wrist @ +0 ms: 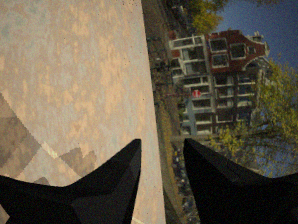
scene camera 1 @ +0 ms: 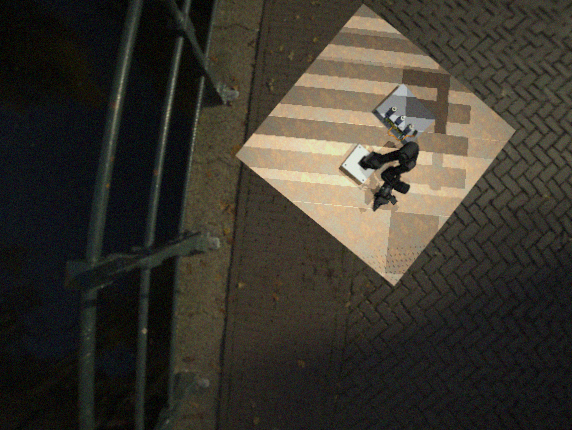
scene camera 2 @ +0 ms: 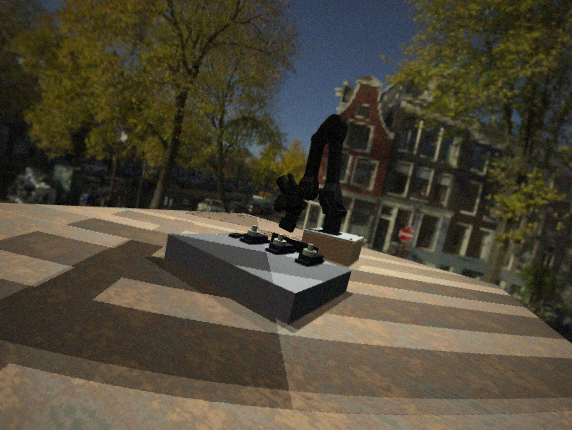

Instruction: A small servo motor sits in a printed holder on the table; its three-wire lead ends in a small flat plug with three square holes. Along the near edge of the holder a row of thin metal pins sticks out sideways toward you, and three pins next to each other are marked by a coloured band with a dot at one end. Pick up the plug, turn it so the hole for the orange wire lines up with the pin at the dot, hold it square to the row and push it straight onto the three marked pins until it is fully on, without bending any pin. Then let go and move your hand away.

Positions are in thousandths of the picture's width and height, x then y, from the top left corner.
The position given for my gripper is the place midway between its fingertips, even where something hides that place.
Note:
In view: my gripper (wrist: 545, 650) and a grey holder (scene camera 2: 487, 666).
The grey holder shows as well in scene camera 1 (scene camera 1: 712, 243).

